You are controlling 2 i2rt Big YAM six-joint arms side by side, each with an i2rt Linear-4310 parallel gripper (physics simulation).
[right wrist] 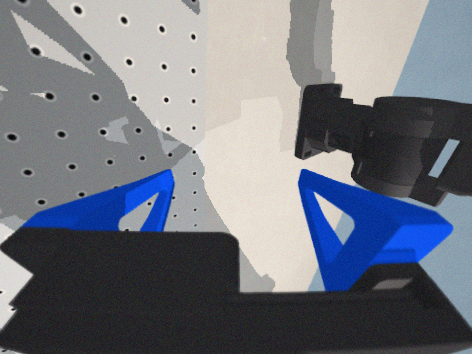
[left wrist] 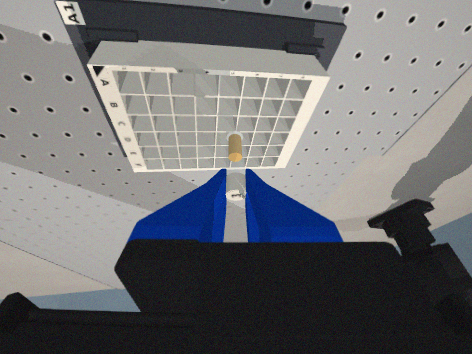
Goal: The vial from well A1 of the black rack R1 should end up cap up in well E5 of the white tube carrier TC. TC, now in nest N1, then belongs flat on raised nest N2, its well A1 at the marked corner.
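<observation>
The white tube carrier (left wrist: 303, 115), an open grid with rows lettered A to F, sits on a dark nest plate (left wrist: 200, 25) marked A1 at the upper left corner in the left wrist view. The nest's number does not show. My left gripper (left wrist: 236, 177) is shut on the vial (left wrist: 235, 148); its pale numbered cap end is between the fingers, toward the camera, and its amber lower end points away, over the carrier's grid. Its exact height and the well beneath it are unclear. My right gripper (right wrist: 236, 176) is open and empty, away from the carrier. The black rack does not show in either view.
A light grey perforated board (left wrist: 360, 100) (right wrist: 147, 45) surrounds the nest, with a pale surface (right wrist: 230, 165) beyond its edge. A black jointed part with a flat flange (left wrist: 405, 215) (right wrist: 320, 120) stands at the right of both views. Shadows cross the board.
</observation>
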